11 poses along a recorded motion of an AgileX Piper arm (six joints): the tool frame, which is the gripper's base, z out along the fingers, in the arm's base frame.
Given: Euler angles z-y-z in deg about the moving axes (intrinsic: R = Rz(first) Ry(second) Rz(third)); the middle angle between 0 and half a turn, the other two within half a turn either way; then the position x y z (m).
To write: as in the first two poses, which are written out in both.
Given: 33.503, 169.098, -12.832, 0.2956, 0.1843, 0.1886
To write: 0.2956, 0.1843, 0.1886, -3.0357, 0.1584, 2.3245
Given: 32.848, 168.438, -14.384, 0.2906, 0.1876, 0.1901
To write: 0.2906, 0.1876, 0.1901, -3.0311, 0.1692, 2.3079
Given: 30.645, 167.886, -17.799, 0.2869, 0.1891, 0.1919
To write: 0.2869, 0.1891, 0.1919, -3.0326, 0.1815, 2.2862
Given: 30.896, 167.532, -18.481, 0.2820, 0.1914, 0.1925
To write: 0.2820, 0.1914, 0.1925, -3.0285, 0.1863, 2.2692
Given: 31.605, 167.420, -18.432, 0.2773, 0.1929, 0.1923
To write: 0.2773, 0.1929, 0.1923, -3.0252, 0.1866, 2.2574
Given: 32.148, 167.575, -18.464, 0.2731, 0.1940, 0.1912
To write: 0.2731, 0.1940, 0.1912, -3.0249, 0.1832, 2.2475
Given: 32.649, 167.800, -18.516, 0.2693, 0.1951, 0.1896
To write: 0.2693, 0.1951, 0.1896, -3.0255, 0.1789, 2.2382
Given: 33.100, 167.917, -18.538, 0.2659, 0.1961, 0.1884
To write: 0.2659, 0.1961, 0.1884, -3.0252, 0.1763, 2.2300
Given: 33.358, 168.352, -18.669, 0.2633, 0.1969, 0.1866
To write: 0.2633, 0.1969, 0.1866, -3.0287, 0.1694, 2.2240
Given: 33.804, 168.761, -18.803, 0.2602, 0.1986, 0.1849
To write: 0.2602, 0.1986, 0.1849, -3.0315, 0.1627, 2.2144
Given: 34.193, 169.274, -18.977, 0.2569, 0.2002, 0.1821
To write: 0.2569, 0.2002, 0.1821, -3.0355, 0.1546, 2.2054
